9 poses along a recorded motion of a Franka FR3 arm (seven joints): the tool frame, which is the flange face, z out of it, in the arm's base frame.
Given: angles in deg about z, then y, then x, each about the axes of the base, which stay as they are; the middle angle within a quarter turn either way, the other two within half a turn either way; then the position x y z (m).
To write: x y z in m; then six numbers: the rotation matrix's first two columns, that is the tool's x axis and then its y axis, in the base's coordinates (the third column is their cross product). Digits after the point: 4 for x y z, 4 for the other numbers.
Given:
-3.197, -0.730, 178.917, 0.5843, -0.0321, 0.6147
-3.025, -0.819, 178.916, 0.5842, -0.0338, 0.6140
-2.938, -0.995, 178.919, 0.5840, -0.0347, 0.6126
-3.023, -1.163, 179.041, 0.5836, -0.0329, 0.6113
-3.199, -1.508, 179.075, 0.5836, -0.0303, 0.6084
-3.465, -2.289, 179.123, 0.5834, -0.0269, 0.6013
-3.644, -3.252, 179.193, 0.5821, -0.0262, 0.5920
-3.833, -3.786, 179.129, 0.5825, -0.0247, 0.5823
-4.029, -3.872, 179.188, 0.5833, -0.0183, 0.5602
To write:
0.5843, -0.0321, 0.6147, 0.9984, 0.0555, -0.0138, 0.0558, -0.9983, 0.0182
0.5842, -0.0338, 0.6140, 0.9985, 0.0525, -0.0153, 0.0528, -0.9984, 0.0181
0.5840, -0.0347, 0.6126, 0.9985, 0.0509, -0.0183, 0.0512, -0.9985, 0.0180
0.5836, -0.0329, 0.6113, 0.9984, 0.0524, -0.0211, 0.0527, -0.9985, 0.0156
0.5836, -0.0303, 0.6084, 0.9981, 0.0554, -0.0272, 0.0558, -0.9983, 0.0147
0.5834, -0.0269, 0.6013, 0.9974, 0.0598, -0.0408, 0.0604, -0.9981, 0.0129
0.5821, -0.0262, 0.5920, 0.9964, 0.0628, -0.0575, 0.0635, -0.9979, 0.0105
0.5825, -0.0247, 0.5823, 0.9956, 0.0658, -0.0669, 0.0667, -0.9977, 0.0108
0.5833, -0.0183, 0.5602, 0.9953, 0.0693, -0.0683, 0.0701, -0.9975, 0.0094

